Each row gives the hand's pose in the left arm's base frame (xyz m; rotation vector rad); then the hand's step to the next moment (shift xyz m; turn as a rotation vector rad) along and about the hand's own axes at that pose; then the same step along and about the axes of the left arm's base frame.
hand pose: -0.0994 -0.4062 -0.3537 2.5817 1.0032 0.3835
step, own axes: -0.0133 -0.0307 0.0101 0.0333 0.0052 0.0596
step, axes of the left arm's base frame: -0.0241 0.0099 -0.0233 0.0488 0.0064 -0.0476
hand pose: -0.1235 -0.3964 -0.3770 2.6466 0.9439 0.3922
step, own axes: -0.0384 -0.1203 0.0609 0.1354 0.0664 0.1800
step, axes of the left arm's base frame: -0.0752 0.0523 -0.1061 0.2019 0.0046 -0.1198
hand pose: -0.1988 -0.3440 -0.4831 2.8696 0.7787 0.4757
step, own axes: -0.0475 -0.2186 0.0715 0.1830 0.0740 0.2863
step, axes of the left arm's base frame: -0.1178 0.1603 -0.1249 0.2798 0.0179 -0.2057
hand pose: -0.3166 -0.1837 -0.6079 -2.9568 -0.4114 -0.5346
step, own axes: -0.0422 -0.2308 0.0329 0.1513 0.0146 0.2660
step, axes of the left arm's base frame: -0.0925 0.2157 -0.0323 0.2277 0.0639 -0.1947
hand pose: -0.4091 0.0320 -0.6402 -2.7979 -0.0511 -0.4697
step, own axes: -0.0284 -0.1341 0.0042 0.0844 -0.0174 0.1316
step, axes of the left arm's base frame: -0.0368 0.1295 0.0258 0.1196 0.0550 -0.0861
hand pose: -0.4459 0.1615 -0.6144 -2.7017 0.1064 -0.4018
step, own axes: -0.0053 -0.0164 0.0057 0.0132 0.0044 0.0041
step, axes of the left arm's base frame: -0.0031 0.0179 0.0002 0.0138 -0.0042 -0.0019
